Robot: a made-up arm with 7 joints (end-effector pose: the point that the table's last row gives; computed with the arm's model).
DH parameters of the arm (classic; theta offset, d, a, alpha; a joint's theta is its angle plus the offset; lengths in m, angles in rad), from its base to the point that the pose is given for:
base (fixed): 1.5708 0 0.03 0
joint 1: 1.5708 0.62 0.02 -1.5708
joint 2: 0 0.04 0 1.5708
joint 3: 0 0.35 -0.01 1.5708
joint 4: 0 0.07 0.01 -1.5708
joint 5: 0 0.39 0 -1.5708
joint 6: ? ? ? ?
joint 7: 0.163 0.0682 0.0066 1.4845
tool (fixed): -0.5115 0.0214 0 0
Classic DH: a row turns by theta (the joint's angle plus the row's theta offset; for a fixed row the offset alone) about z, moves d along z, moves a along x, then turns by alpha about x.
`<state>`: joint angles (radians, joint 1 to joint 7).
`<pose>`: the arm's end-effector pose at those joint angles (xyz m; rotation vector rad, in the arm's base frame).
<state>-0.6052 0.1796 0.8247 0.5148 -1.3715 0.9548 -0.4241</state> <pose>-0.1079 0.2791 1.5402 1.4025 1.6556 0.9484</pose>
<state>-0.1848 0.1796 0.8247 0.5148 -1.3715 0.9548 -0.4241</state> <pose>-0.2002 0.2133 1.5402 1.0698 1.9932 1.1769</pose>
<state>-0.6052 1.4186 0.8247 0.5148 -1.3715 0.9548 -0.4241</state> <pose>-0.7067 0.6933 0.7208 0.3110 1.0082 0.7515</pose>
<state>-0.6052 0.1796 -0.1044 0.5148 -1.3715 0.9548 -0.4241</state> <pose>0.0024 0.1548 1.5695 1.9003 0.7165 0.5648</pose>
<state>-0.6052 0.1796 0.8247 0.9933 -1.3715 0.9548 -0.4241</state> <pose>0.1620 0.3266 1.4631 1.6815 1.9457 0.5176</pose>
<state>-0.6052 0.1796 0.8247 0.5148 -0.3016 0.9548 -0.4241</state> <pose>-0.0369 0.0710 1.5583 -0.8545 -2.4497 -1.7297</pose>
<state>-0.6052 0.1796 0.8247 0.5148 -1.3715 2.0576 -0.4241</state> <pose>-0.2128 0.3183 1.3474 0.2283 1.7732 0.4642</pose>
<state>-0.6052 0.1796 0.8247 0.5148 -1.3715 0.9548 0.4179</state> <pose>-0.1167 0.2905 1.5513 0.8798 1.7557 1.8779</pose>
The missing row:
joint 6: -1.5708 0.2 0.2 1.5708
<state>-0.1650 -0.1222 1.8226 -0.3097 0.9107 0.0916 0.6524</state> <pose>0.1012 -0.0403 1.5996 0.8548 -0.4780 0.2476</pose>
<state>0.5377 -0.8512 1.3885 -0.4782 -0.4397 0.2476 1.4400</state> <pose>0.7817 0.0203 1.1451 -0.1141 0.8973 -0.8203</pose>
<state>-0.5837 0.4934 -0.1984 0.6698 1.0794 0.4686 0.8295</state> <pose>-0.0611 -0.1614 1.5077 0.2306 -0.5350 -1.9055</pose>
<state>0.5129 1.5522 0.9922 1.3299 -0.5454 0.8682 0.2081</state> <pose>-0.8019 0.0222 0.9411 -0.7531 2.6669 1.4571</pose>
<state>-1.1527 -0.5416 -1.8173 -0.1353 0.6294 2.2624 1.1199</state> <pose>0.1583 -0.0620 1.2661 0.8063 2.3460 1.2923</pose>
